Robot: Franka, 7 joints.
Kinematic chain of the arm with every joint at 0, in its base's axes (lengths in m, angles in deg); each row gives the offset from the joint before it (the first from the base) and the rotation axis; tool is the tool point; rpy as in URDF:
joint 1: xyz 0 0 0.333 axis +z
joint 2: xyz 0 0 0 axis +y
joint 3: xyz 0 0 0.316 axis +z
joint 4: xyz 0.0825 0 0 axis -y
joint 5: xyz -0.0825 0 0.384 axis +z
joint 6: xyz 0 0 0 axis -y
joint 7: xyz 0.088 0 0 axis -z
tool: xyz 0 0 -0.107 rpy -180 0 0
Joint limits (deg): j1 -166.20..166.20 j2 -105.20..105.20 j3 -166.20..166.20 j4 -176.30..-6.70 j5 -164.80..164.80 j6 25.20..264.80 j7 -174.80..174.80
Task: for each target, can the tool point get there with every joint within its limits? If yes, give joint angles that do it. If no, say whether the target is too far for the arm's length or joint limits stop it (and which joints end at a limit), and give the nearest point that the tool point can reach.
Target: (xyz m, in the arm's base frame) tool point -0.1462 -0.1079 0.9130
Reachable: yes | joints -9.68 -67.32 -30.59 -94.46 -101.47 223.96 -91.48
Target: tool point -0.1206 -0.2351 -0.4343
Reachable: no: joint limits stop it (at a limit: joint 2) | nearest point -0.1217 -0.2372 -0.3605 | short by 0.074 m
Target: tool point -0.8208 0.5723 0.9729
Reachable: no: too far | nearest point -0.5929 0.4134 0.7952 | short by 0.330 m
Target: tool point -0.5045 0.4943 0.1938
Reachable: yes | joints 81.96 80.08 70.14 -90.73 130.97 142.57 62.70
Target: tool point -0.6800 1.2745 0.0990
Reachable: no: too far | nearest point -0.3986 0.7472 0.1958 | short by 0.605 m
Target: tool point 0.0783 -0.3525 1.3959
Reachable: no: too far | nearest point 0.0598 -0.2694 1.1453 | short by 0.265 m
